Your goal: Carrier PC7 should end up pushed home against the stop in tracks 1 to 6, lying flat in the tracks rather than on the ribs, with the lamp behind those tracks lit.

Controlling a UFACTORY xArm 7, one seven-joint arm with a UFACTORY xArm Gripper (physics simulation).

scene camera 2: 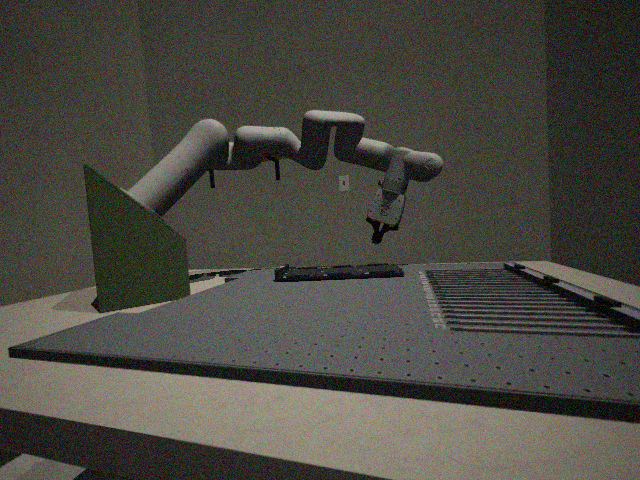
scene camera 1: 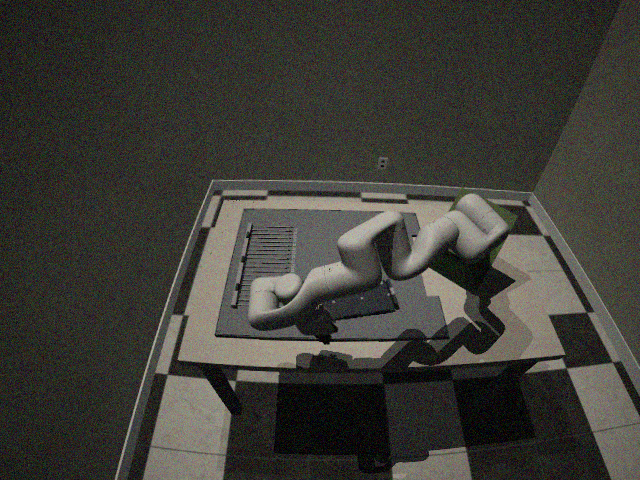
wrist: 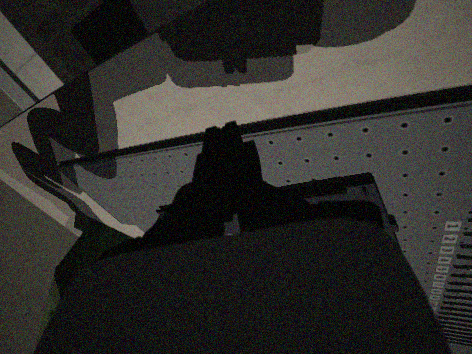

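Pixels of known places: gripper, fingertip midpoint: [scene camera 2: 375, 243] [scene camera 1: 327, 340] [wrist: 229, 145]; arm's base, link origin: [scene camera 2: 140, 208].
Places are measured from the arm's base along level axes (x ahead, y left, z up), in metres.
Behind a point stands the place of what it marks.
A dark flat carrier [scene camera 1: 367, 304] @[x 0.318, y 0.310, z -0.198 m] [scene camera 2: 338, 272] @[x 0.390, y 0.298, z -0.199 m] [wrist: 350, 194] @[x 0.478, y 0.428, z -0.198 m] lies on the pegboard, apart from the tracks, partly hidden by the arm in scene camera 1 and by the gripper in the wrist view. Its label cannot be read. The ribbed tracks [scene camera 1: 268, 249] [scene camera 2: 527, 310] lie to its left in scene camera 1, with number labels at their near end. A stop bar [scene camera 1: 240, 263] @[x 0.821, y 0.299, z -0.193 m] [scene camera 2: 578, 294] @[x 0.845, y 0.192, z -0.194 m] runs along their far end. I cannot make out a lit lamp. My gripper [scene camera 1: 324, 338] @[x 0.400, y 0.519, z -0.143 m] [scene camera 2: 376, 239] @[x 0.400, y 0.519, z -0.143 m] [wrist: 229, 145] @[x 0.400, y 0.519, z -0.143 m] is shut and empty, raised above the board's front edge in scene camera 1.
The grey pegboard [scene camera 1: 315, 219] @[x 0.640, y -0.057, z -0.209 m] [scene camera 2: 289, 330] @[x 0.531, y -0.059, z -0.209 m] lies on a pale table [scene camera 1: 206, 346] @[x 0.778, y 0.647, z -0.222 m] [scene camera 2: 310, 408] @[x 0.638, y -0.157, z -0.222 m]. The green arm base [scene camera 1: 460, 271] @[x 0.006, y 0.087, z -0.149 m] [scene camera 2: 139, 253] @[x 0.107, y -0.056, z -0.107 m] stands at the board's right in scene camera 1. The white arm [scene camera 1: 356, 258] @[x 0.357, y 0.504, z 0.235 m] [scene camera 2: 330, 118] @[x 0.359, y 0.358, z 0.224 m] stretches over the board and carrier.
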